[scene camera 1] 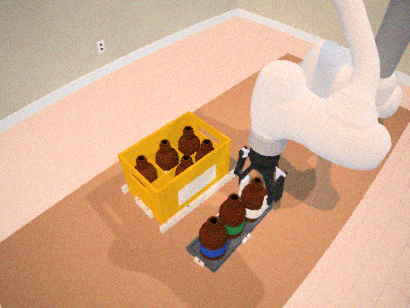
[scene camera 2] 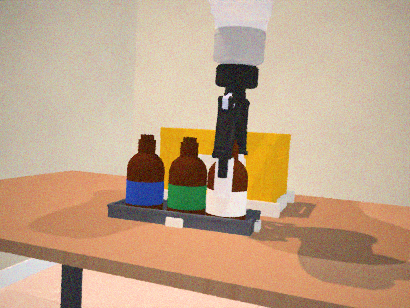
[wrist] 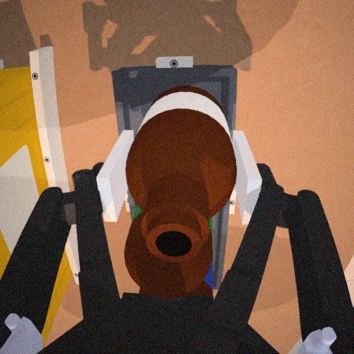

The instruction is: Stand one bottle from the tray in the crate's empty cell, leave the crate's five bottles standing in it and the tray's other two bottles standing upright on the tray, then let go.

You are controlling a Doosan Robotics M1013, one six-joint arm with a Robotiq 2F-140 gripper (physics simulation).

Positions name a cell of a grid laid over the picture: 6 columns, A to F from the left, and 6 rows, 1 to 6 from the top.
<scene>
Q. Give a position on a blue-label bottle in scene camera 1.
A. D5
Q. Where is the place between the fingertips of my gripper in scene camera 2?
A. D4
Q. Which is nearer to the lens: the green-label bottle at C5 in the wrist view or the white-label bottle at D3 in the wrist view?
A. The white-label bottle.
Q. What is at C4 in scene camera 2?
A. A green-label bottle.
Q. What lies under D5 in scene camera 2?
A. A white-label bottle.
</scene>
